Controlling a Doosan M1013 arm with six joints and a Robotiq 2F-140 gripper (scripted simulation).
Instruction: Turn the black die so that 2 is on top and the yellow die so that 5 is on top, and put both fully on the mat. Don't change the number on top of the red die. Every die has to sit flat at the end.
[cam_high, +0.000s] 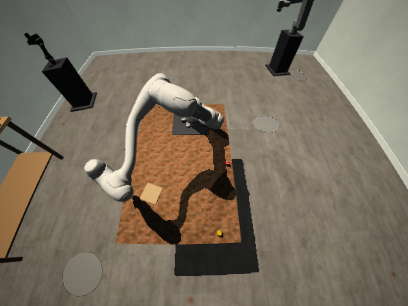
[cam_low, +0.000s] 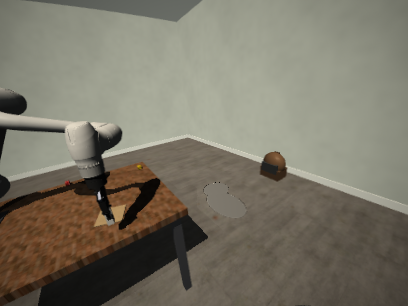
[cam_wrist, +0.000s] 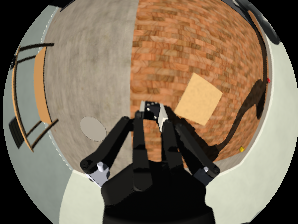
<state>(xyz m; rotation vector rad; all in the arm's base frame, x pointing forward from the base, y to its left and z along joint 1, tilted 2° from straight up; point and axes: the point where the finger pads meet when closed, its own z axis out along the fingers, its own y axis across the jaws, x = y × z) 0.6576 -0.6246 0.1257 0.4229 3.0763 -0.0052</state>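
My gripper is now 160 mm to the right of the tan mat, 110 mm above it and 30 mm short of it. The rest, counted from my hand: black die 20 mm below; then yellow die 620 mm to the left, 420 mm ahead, 90 mm below; then red die 830 mm to the left, 100 mm behind, 90 mm below.
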